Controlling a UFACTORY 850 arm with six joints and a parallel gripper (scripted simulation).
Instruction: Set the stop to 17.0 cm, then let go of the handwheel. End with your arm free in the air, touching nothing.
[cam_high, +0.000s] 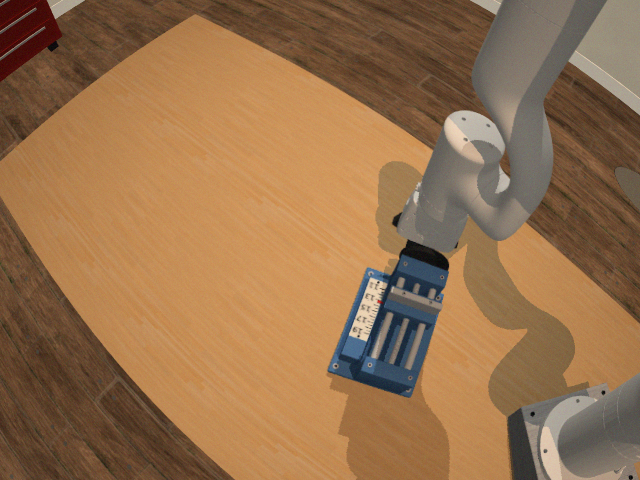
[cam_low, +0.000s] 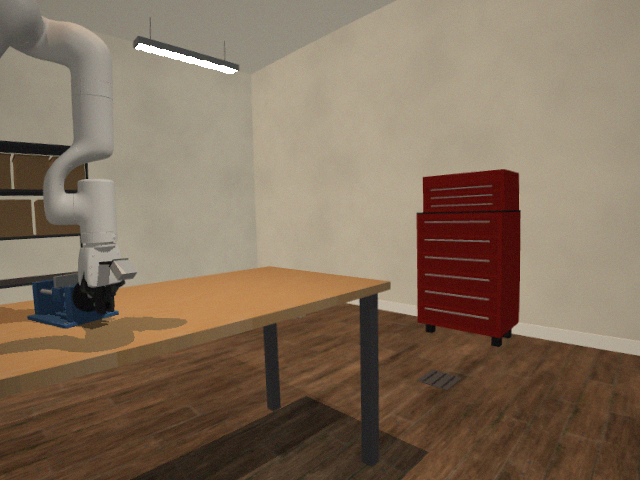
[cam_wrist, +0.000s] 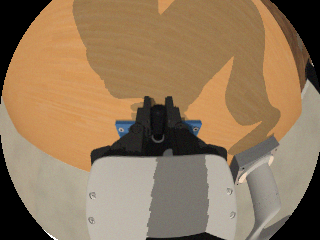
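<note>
Now: hand 110 mm to the right of the grey stop bar, 60 mm past it and 40 mm below it. From my hand the other things lie so: black handwheel (20 mm to the left, 10 mm behind, 10 mm above).
</note>
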